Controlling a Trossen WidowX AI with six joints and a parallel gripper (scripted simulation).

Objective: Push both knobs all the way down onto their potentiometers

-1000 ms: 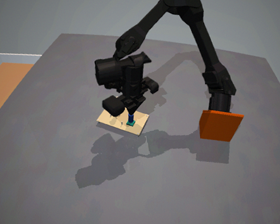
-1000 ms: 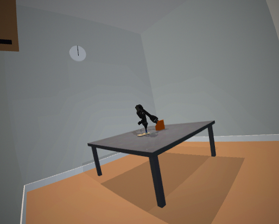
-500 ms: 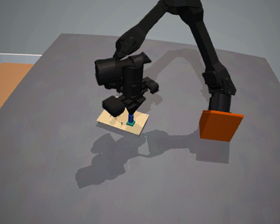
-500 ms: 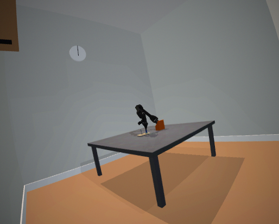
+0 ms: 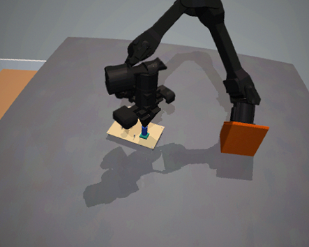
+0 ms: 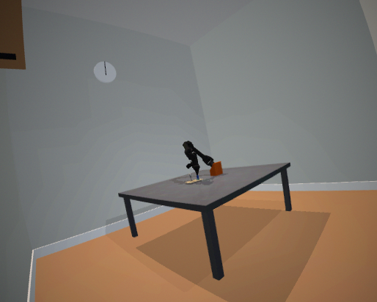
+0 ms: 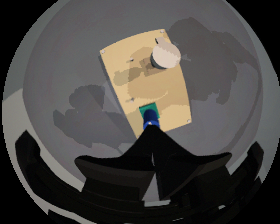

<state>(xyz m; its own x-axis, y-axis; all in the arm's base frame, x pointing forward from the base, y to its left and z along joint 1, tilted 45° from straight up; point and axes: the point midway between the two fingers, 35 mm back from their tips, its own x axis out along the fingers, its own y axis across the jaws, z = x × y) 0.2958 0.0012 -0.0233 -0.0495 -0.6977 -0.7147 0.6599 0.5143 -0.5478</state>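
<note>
Right now my gripper tip is 1 cm above the blue knob. Also, from my gripper tip: grey knob (5 cm to the right, 5 cm ahead, 1 cm above).
</note>
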